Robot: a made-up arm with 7 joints. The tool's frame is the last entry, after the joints. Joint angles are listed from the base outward.
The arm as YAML. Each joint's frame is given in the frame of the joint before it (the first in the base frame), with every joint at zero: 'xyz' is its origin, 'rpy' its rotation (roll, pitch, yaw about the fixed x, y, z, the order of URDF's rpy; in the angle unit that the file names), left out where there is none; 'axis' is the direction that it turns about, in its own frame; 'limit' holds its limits. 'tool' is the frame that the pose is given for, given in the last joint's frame.
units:
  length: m
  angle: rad
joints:
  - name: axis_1
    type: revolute
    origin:
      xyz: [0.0, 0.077, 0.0]
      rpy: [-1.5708, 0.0, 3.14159]
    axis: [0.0, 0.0, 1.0]
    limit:
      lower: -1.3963
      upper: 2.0
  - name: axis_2
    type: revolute
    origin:
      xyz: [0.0, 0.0, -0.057]
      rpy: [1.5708, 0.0, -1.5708]
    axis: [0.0, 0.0, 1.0]
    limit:
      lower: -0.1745
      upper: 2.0
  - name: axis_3
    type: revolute
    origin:
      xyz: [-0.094, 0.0, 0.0]
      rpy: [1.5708, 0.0, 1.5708]
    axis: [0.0, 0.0, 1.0]
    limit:
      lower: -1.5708
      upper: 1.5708
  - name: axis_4
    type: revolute
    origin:
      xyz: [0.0, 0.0, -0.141]
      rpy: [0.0, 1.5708, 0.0]
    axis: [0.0, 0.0, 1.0]
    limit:
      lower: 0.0
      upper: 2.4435
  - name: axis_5
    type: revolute
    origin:
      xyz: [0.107, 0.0, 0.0]
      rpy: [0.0, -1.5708, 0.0]
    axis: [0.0, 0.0, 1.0]
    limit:
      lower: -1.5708
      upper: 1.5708
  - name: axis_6
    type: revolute
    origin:
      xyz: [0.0, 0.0, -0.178]
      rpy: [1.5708, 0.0, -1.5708]
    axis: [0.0, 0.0, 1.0]
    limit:
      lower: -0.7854
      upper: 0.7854
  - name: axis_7
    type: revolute
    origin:
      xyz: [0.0, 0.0, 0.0]
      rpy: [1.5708, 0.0, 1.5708]
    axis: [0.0, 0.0, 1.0]
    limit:
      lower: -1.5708
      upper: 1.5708
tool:
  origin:
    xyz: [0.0, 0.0, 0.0]
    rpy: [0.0, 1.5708, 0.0]
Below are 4 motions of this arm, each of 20 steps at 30 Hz.
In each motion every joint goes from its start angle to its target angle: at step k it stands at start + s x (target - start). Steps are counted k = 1, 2, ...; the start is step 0. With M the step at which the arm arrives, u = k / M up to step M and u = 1 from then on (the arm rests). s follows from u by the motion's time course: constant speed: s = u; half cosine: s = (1 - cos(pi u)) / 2; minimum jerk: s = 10 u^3 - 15 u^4 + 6 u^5.
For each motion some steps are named. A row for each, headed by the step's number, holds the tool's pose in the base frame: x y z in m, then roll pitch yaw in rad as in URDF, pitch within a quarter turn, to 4 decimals.
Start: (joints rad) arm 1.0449 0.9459 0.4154 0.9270 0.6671 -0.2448 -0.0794
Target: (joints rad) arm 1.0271 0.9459 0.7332 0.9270 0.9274 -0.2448 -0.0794
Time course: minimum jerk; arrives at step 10
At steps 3, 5, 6, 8, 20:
3: 0.2359 0.5234 0.0979 -2.4103 -0.4541 -2.9172
5: 0.2155 0.5358 0.0948 -2.2884 -0.3291 -2.9834
6: 0.2044 0.5421 0.0922 -2.2305 -0.2568 -3.0101
8: 0.1886 0.5507 0.0873 -2.1560 -0.1497 -3.0385
20: 0.1850 0.5526 0.0861 -2.1404 -0.1252 -3.0434

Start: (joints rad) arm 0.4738 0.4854 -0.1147 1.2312 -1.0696 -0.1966 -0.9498
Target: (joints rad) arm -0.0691 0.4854 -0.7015 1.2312 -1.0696 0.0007 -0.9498
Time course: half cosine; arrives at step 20
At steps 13, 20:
13: 0.2578 0.1655 -0.3371 2.0472 -0.0109 -1.9382
20: 0.1790 0.1345 -0.3860 1.8410 -0.0701 -2.0270

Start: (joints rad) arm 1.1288 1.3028 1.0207 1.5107 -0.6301 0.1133 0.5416
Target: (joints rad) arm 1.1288 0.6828 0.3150 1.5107 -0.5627 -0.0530 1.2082
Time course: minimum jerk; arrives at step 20
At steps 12, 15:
12: 0.1480 0.4213 0.2001 2.1123 -0.3834 -1.6017
15: 0.2137 0.3843 0.1902 1.8562 -0.3233 -1.7430

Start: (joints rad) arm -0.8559 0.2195 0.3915 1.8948 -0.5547 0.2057 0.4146
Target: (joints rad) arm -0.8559 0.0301 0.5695 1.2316 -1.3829 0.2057 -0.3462
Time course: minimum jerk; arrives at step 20
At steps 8, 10, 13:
8: 0.0309 0.2873 -0.3112 0.7731 -0.0642 -0.7640
10: 0.0003 0.2942 -0.3344 0.8536 0.1124 -0.7580
13: -0.0494 0.2961 -0.3635 0.9277 0.3479 -0.7966

